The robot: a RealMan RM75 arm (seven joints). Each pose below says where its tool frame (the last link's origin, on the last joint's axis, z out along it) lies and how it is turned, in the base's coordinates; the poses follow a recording.
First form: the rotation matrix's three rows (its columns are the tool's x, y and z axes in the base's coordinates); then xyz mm. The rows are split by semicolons.
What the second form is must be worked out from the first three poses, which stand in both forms.
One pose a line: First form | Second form
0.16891, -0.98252, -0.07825; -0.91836, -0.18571, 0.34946; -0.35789, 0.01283, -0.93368; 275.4, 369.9, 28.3 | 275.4, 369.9, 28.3, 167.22, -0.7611, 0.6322, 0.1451
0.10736, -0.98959, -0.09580; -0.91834, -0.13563, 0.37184; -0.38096, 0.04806, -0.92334; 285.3, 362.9, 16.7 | 285.3, 362.9, 16.7, 167.37, -0.7404, 0.6521, 0.1629
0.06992, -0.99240, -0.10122; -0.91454, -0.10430, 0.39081; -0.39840, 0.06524, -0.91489; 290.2, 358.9, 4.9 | 290.2, 358.9, 4.9, 167.07, -0.7273, 0.6639, 0.1739
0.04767, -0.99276, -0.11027; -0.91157, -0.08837, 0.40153; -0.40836, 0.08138, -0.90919; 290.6, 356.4, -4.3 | 290.6, 356.4, -4.3, 167.15, -0.7196, 0.6700, 0.1825
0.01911, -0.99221, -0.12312; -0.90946, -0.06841, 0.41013; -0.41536, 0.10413, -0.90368; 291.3, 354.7, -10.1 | 291.3, 354.7, -10.1, 167.55, -0.7097, 0.6778, 0.1919
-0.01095, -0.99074, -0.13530; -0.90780, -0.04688, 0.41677; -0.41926, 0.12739, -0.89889; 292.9, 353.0, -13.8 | 292.9, 353.0, -13.8, 168.06, -0.6993, 0.6862, 0.2004
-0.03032, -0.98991, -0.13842; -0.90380, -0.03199, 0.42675; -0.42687, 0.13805, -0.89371; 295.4, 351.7, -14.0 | 295.4, 351.7, -14.0, 167.96, -0.6922, 0.6916, 0.2064
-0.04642, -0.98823, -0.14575; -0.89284, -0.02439, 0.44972; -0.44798, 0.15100, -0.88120; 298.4, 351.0, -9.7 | 298.4, 351.0, -9.7, 167.42, -0.6859, 0.6940, 0.2190
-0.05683, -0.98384, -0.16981; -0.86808, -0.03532, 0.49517; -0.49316, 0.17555, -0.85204; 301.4, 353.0, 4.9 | 301.4, 353.0, 4.9, 166.43, -0.6813, 0.6892, 0.2467
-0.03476, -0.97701, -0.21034; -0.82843, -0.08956, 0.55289; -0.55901, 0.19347, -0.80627; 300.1, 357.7, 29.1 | 300.1, 357.7, 29.1, 164.86, -0.6881, 0.6675, 0.2845
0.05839, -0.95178, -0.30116; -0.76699, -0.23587, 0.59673; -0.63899, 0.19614, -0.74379; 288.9, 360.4, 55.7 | 288.9, 360.4, 55.7, 163.87, -0.7209, 0.6080, 0.3326
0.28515, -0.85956, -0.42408; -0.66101, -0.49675, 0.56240; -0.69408, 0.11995, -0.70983; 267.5, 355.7, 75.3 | 267.5, 355.7, 75.3, 163.89, -0.7971, 0.4864, 0.3577
